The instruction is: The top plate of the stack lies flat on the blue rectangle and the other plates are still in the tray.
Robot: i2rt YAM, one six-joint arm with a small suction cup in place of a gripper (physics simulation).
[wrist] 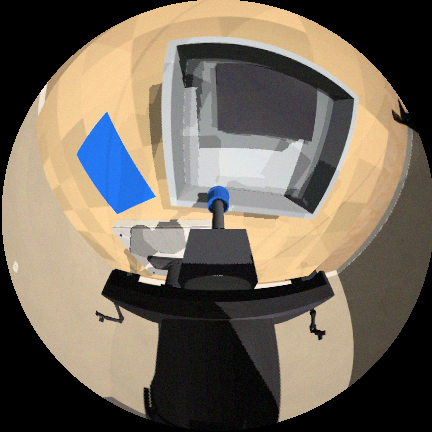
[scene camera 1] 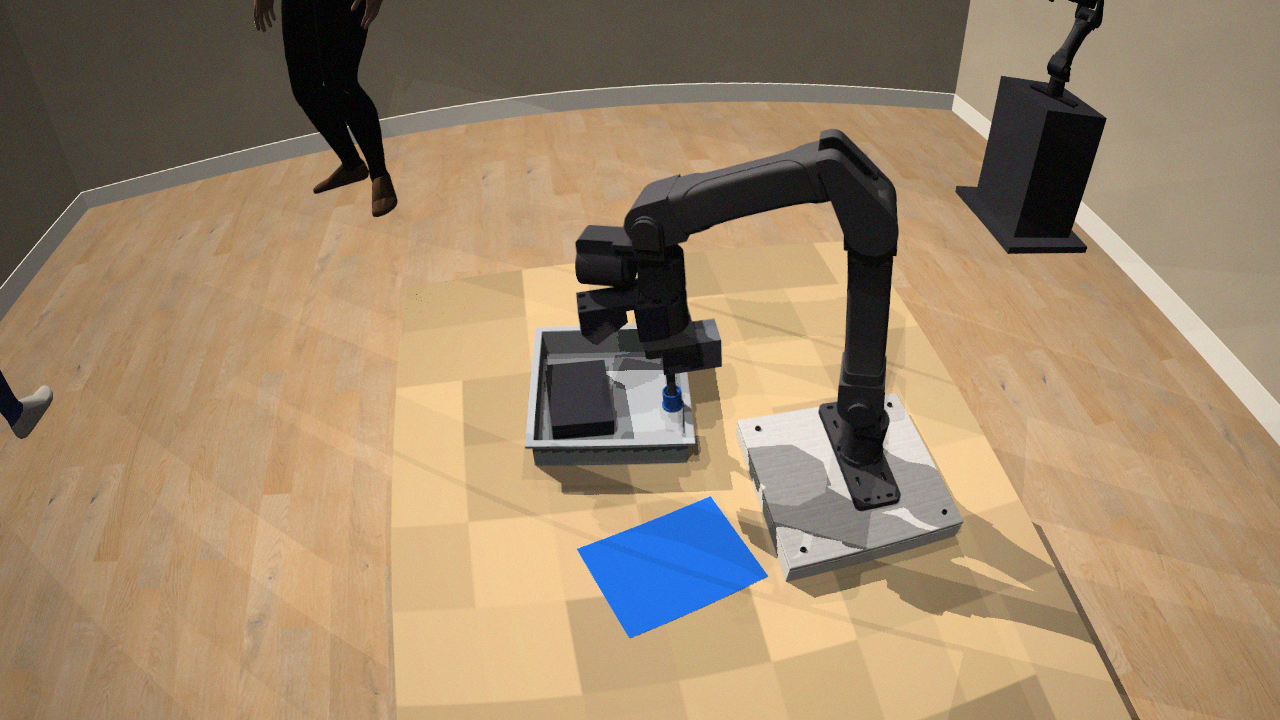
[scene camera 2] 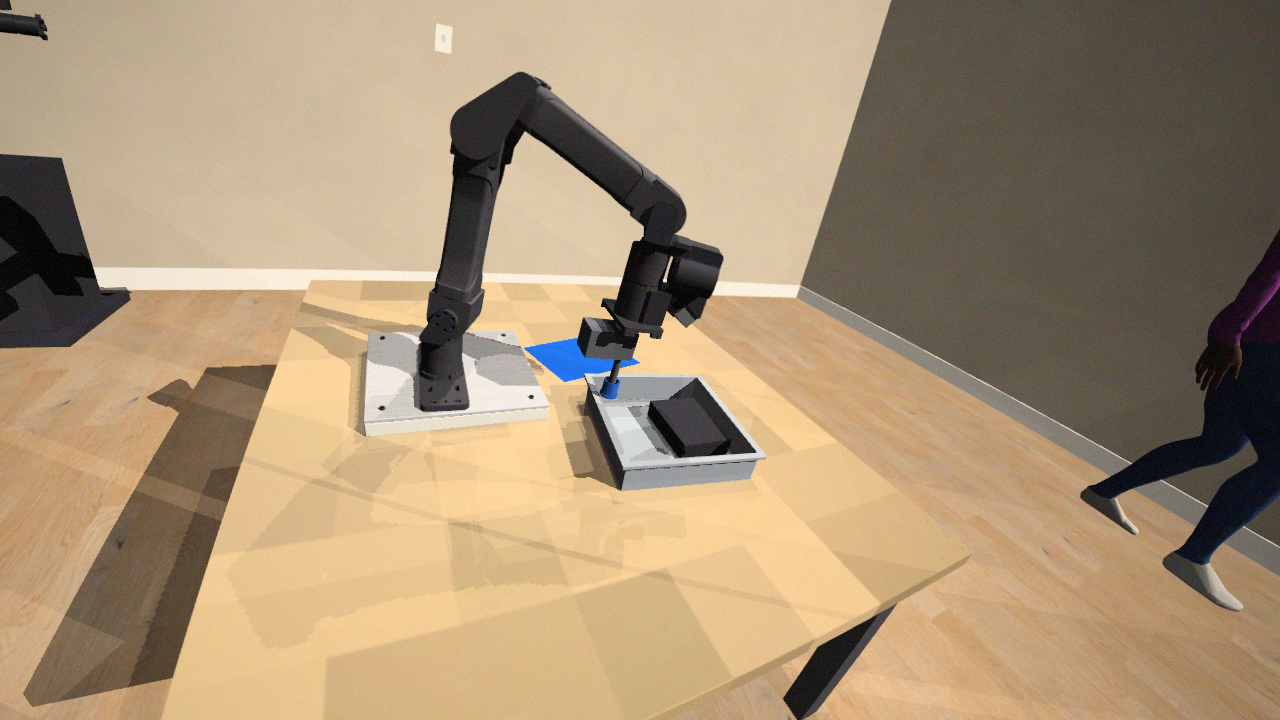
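Seen in the pictures: hand at its tool point: [wrist: 217,195] [scene camera 1: 672,405] [scene camera 2: 608,394]; arm's base at its link origin: [wrist: 180,263] [scene camera 1: 858,454] [scene camera 2: 441,375].
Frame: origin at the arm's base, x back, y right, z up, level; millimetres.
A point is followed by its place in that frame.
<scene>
A stack of dark plates [scene camera 1: 580,396] {y 171, x -372, z 1 mm} [scene camera 2: 689,424] {y 194, x -366, z 1 mm} [wrist: 266,100] {y 174, x -370, z 1 mm} lies in the grey tray [scene camera 1: 614,445] {y 57, x -336, z 18 mm} [scene camera 2: 689,474] {y 293, x -313, z -10 mm} [wrist: 167,125] {y 64, x -341, z 19 mm}, toward the side away from the arm's base. The single plates cannot be told apart. The blue rectangle [scene camera 1: 672,566] {y -116, x -285, z -31 mm} [scene camera 2: 572,360] {y -92, x -256, z -30 mm} [wrist: 114,165] {y -86, x -294, z -30 mm} lies on the table beside the tray with no plate on it. My suction cup [scene camera 1: 672,399] [scene camera 2: 609,388] [wrist: 218,198] points down over the tray's side nearest the arm's base, apart from the stack. Nothing hangs from the cup, and it is open.
The arm stands on a pale base board [scene camera 1: 787,483] {y -30, x -117, z 0 mm} [scene camera 2: 384,411] {y 93, x 83, z -2 mm} [wrist: 157,239] {y -29, x -114, z 0 mm} beside the tray and the blue rectangle. The tray has raised walls on all sides. People stand on the floor away from the table. A dark pedestal [scene camera 1: 1038,170] with another arm stands at the back right of scene camera 1's view.
</scene>
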